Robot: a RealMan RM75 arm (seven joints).
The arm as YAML. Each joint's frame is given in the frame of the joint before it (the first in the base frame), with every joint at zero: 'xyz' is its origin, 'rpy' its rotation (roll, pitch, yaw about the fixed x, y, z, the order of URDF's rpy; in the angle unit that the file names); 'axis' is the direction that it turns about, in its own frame. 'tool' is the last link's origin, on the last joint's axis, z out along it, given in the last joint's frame.
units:
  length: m
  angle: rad
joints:
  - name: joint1
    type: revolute
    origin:
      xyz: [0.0, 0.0, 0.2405]
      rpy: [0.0, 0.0, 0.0]
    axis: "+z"
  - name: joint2
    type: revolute
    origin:
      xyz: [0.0, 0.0, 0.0]
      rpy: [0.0, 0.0, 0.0]
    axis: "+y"
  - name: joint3
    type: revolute
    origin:
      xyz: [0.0, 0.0, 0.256]
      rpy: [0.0, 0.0, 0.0]
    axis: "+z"
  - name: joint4
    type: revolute
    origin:
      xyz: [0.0, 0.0, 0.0]
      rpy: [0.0, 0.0, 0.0]
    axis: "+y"
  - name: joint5
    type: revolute
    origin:
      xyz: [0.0, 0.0, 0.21]
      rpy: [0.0, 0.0, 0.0]
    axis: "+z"
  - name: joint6
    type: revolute
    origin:
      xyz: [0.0, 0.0, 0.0]
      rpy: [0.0, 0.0, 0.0]
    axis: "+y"
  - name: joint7
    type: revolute
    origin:
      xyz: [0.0, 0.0, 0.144]
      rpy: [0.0, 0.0, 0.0]
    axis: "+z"
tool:
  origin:
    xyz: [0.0, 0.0, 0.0]
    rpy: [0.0, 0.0, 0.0]
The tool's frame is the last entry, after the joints.
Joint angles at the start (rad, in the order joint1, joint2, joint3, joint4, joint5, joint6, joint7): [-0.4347, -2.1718, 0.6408, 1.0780, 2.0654, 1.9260, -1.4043]
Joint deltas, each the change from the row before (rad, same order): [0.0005, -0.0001, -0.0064, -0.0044, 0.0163, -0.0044, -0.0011]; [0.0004, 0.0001, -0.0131, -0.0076, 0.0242, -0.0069, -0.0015]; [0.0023, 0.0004, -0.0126, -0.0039, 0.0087, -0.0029, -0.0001]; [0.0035, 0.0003, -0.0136, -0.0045, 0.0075, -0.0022, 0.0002]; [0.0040, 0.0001, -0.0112, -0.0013, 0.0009, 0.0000, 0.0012]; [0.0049, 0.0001, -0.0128, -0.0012, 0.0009, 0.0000, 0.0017]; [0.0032, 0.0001, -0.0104, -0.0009, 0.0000, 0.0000, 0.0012]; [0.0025, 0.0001, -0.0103, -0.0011, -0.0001, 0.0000, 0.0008]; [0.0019, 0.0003, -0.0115, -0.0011, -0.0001, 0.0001, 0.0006]
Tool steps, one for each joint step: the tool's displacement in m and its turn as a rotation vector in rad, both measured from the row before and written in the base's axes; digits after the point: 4 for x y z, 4 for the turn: [-0.0030, -0.0004, -0.0009, -0.0031, 0.0095, 0.0145]; [-0.0048, -0.0005, -0.0009, -0.0023, 0.0125, 0.0236]; [-0.0032, -0.0006, 0.0006, 0.0049, 0.0016, 0.0154]; [-0.0035, -0.0010, 0.0007, 0.0054, -0.0004, 0.0165]; [-0.0023, -0.0009, 0.0012, 0.0076, -0.0036, 0.0101]; [-0.0027, -0.0012, 0.0014, 0.0091, -0.0039, 0.0115]; [-0.0019, -0.0007, 0.0012, 0.0078, -0.0037, 0.0084]; [-0.0017, -0.0006, 0.0012, 0.0075, -0.0039, 0.0081]; [-0.0017, -0.0005, 0.0014, 0.0084, -0.0042, 0.0083]
